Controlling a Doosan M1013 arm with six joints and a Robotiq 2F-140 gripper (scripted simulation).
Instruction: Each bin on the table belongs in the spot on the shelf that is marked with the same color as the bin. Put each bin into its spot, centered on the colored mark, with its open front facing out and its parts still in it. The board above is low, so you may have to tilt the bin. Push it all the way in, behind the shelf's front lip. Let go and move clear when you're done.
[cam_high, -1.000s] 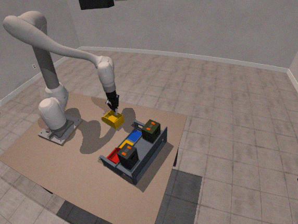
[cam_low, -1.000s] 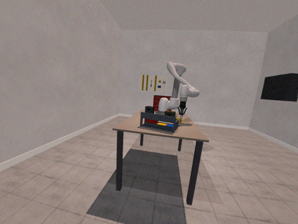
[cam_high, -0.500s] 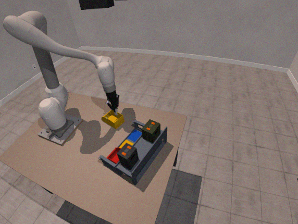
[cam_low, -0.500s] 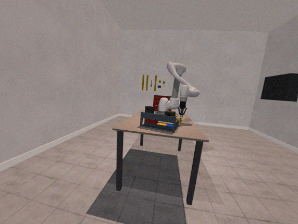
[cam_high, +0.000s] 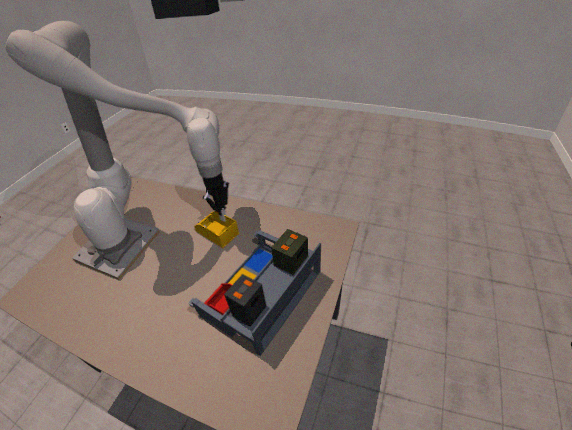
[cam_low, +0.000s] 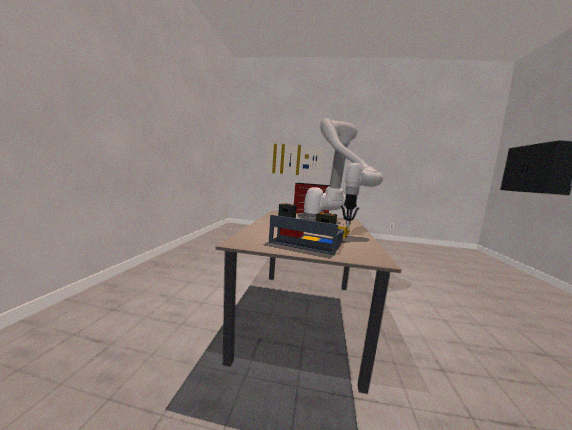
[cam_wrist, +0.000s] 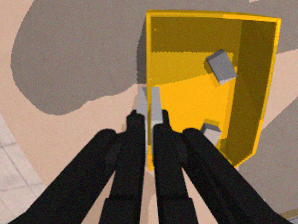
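Right now the yellow bin is 20 mm behind my hand, 50 mm to the right of it and 40 mm below it. Round my hand: red bin (230 mm ahead, 360 mm to the right, 30 mm below); then grey shelf (360 mm ahead, 270 mm to the right, 20 mm above).
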